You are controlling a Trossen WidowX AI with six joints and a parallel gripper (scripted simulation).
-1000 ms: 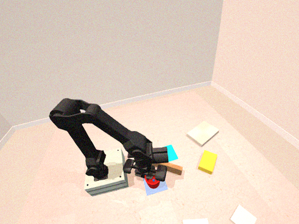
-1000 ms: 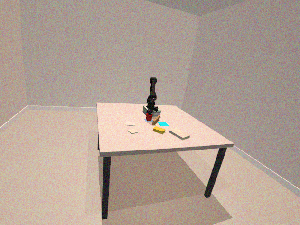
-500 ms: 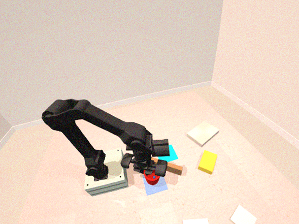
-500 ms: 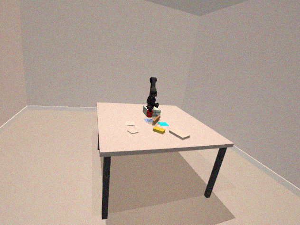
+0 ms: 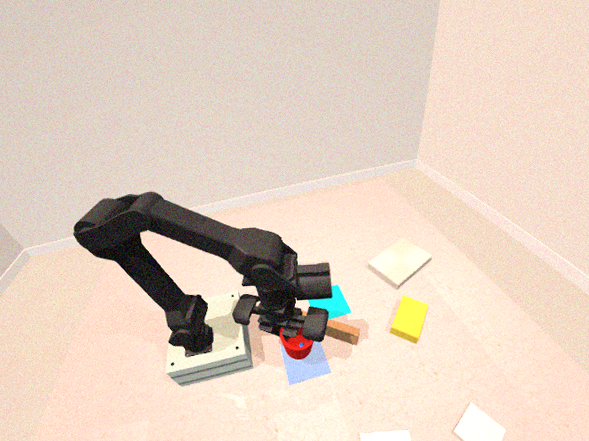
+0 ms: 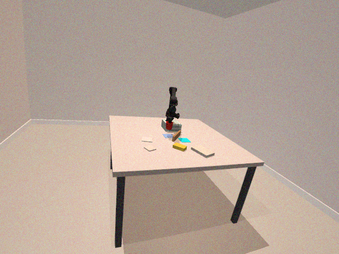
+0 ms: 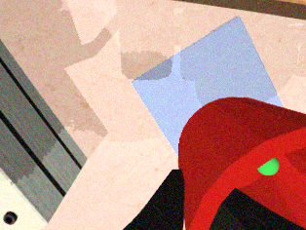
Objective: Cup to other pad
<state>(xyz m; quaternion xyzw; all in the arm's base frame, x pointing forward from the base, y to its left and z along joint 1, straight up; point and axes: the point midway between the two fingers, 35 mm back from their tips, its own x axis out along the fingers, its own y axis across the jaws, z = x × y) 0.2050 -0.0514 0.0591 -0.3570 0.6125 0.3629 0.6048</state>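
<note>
Now: the green marble 40 mm ahead of my gripper tip, 30 mm to the right of it and 30 mm below it. The rest, counted from my gripper tip: wooden bar: 90 mm ahead, 60 mm to the left, 100 mm below; light blue pad: 30 mm ahead, 10 mm to the right, 120 mm below; red cup: 30 mm ahead, 20 mm to the right.
</note>
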